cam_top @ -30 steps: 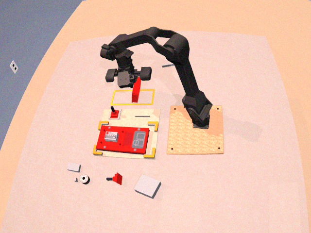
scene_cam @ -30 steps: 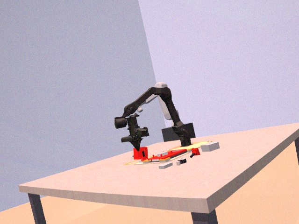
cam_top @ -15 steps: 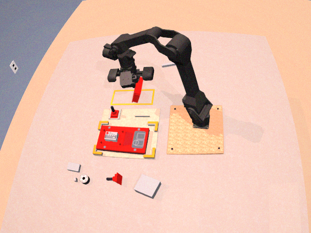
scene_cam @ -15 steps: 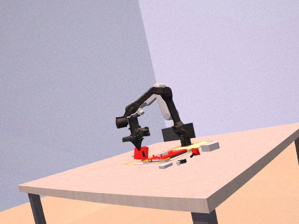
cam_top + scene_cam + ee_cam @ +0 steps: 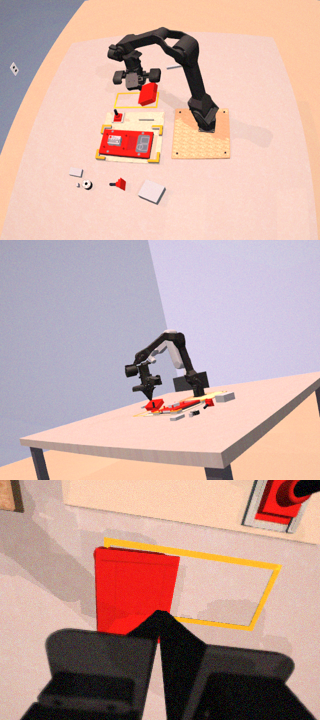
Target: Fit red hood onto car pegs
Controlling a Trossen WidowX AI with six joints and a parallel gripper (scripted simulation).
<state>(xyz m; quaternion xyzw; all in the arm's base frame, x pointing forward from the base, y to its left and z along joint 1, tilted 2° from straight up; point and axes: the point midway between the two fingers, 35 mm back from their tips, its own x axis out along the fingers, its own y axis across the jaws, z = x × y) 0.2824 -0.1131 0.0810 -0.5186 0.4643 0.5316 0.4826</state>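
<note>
Now: the red hood 30 mm below my gripper tip, 20 mm behind it and 10 mm to the right of it. From my gripper tip the other things lie so: socket (110 mm to the left, 70 mm ahead, 20 mm below); grey engine block (240 mm to the left, 50 mm ahead, 30 mm below); thin grey rod (200 mm to the right, 100 mm behind, 50 mm below).
</note>
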